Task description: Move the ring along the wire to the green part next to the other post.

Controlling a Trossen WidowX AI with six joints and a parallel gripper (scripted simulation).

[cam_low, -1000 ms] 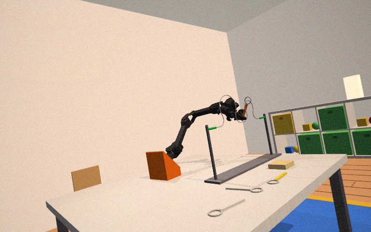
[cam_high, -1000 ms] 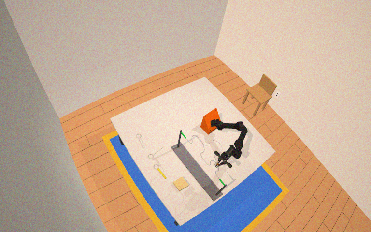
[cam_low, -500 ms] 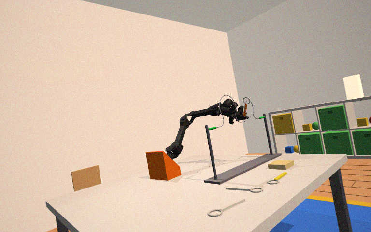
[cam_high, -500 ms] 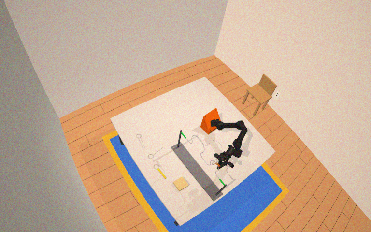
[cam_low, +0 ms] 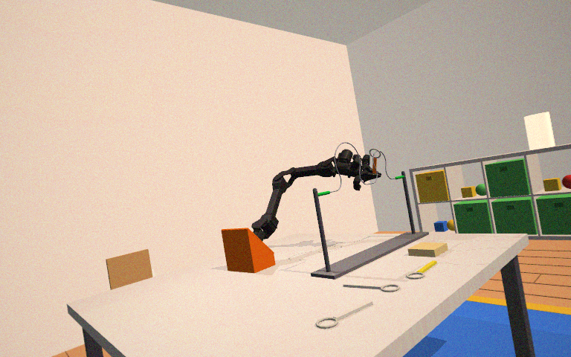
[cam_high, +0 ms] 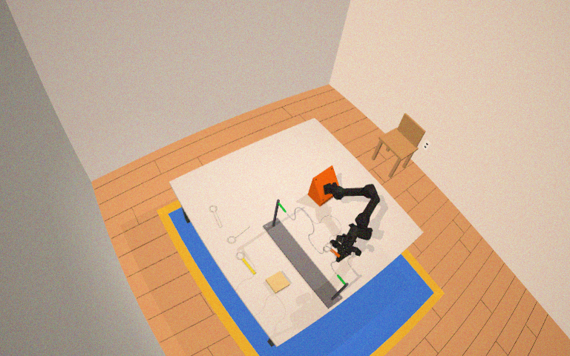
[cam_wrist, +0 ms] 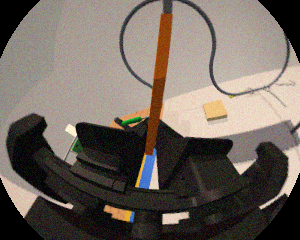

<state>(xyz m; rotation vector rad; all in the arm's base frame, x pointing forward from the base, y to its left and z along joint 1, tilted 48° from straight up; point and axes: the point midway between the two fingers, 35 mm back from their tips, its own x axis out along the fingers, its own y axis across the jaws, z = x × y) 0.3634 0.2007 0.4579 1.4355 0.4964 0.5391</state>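
My gripper tip is now 7 cm below the ring with orange handle, 5 cm to the left of it and 2 cm short of it. Round my gripper tip: tan block (29 cm below, 24 cm ahead, 13 cm to the right); then yellow-handled ring (35 cm to the right, 33 cm ahead, 30 cm below).
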